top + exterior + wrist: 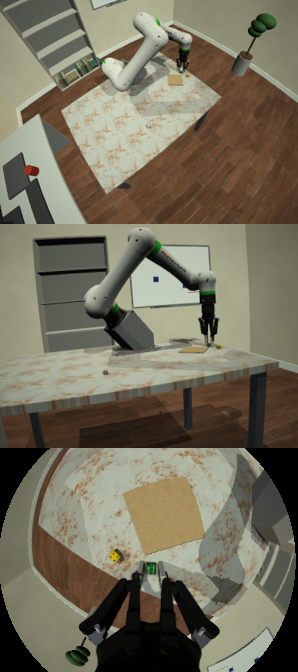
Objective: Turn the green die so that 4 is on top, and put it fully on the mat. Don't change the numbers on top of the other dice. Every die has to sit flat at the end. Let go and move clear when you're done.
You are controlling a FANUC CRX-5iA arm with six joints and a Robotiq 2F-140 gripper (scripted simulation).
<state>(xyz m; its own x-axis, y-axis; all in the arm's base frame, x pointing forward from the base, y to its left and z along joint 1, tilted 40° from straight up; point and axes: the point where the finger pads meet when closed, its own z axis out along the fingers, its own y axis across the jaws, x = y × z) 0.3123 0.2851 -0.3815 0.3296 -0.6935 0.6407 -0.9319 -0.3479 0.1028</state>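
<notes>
Right now my hand is 2 cm above the green die. The rest, counted from my hand: tan mat: 12 cm to the right, 3 cm below, 1 cm ahead; then grey die: 66 cm to the right, 16 cm ahead, 2 cm below; then yellow die: 8 cm ahead, 2 cm below.
</notes>
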